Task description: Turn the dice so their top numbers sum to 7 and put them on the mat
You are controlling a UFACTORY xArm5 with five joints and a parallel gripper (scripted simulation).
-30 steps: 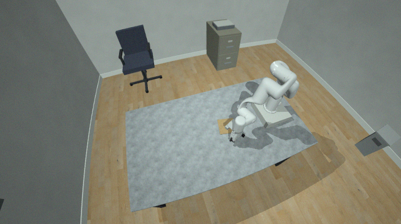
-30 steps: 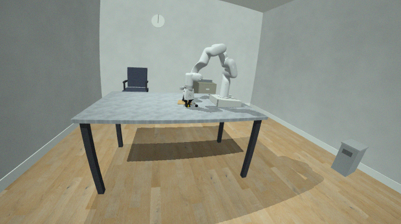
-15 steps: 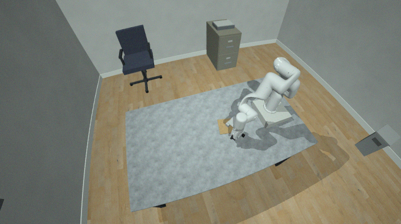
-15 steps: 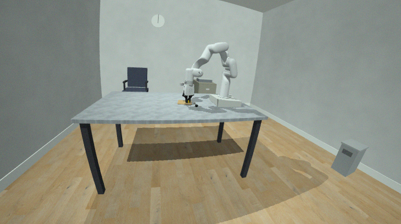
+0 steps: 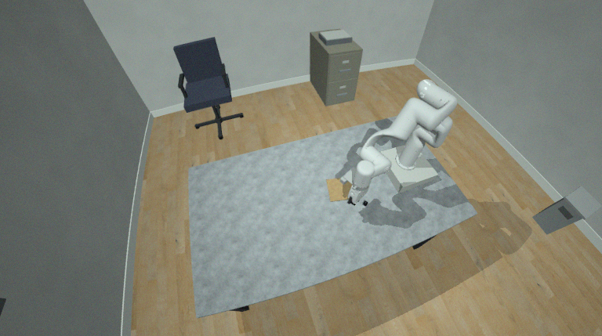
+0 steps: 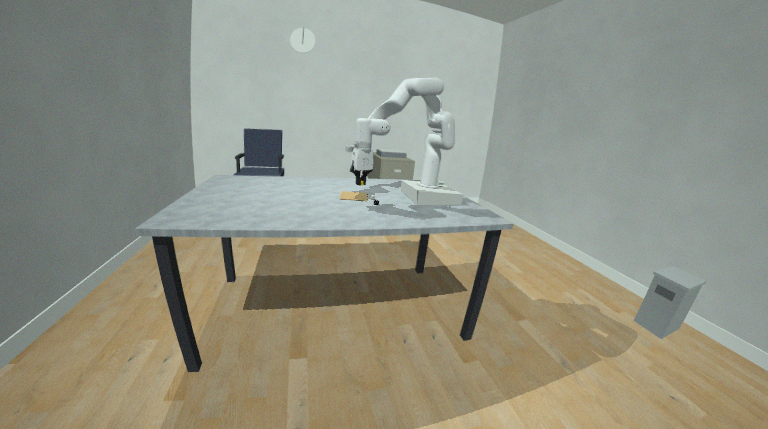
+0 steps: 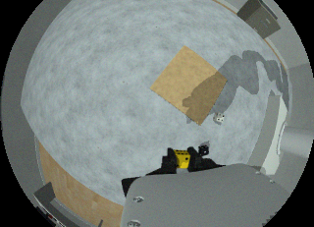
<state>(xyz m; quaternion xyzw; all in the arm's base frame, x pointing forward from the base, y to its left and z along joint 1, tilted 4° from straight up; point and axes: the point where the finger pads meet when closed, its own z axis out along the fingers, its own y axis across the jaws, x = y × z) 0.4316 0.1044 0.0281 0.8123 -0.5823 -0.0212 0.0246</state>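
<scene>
Right now my hand is 10 mm past the tan mat, 140 mm to the left of it and 120 mm above it. Also, from my hand: white die (90 mm behind, 80 mm to the right, 110 mm below); then black die (90 mm behind, 110 mm below); then yellow die (10 mm below).
</scene>
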